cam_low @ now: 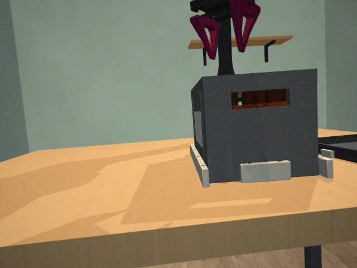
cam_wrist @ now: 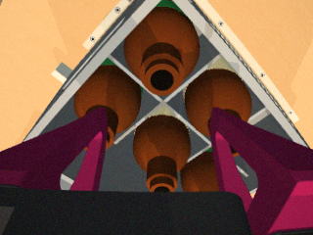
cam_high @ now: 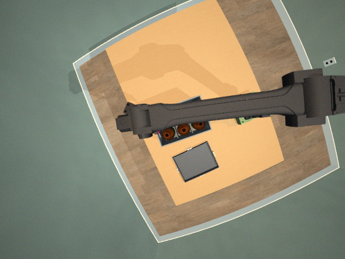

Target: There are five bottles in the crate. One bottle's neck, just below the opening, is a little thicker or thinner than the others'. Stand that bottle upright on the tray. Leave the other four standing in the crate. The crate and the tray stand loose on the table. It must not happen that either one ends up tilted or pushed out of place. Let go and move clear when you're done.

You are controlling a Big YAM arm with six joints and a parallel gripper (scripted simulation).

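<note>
Right now the dark grey crate is 90 mm behind my hand, 40 mm to the left of it and 140 mm below it. Also, from my hand: grey tray 110 mm behind, 330 mm to the left, 210 mm below.
</note>
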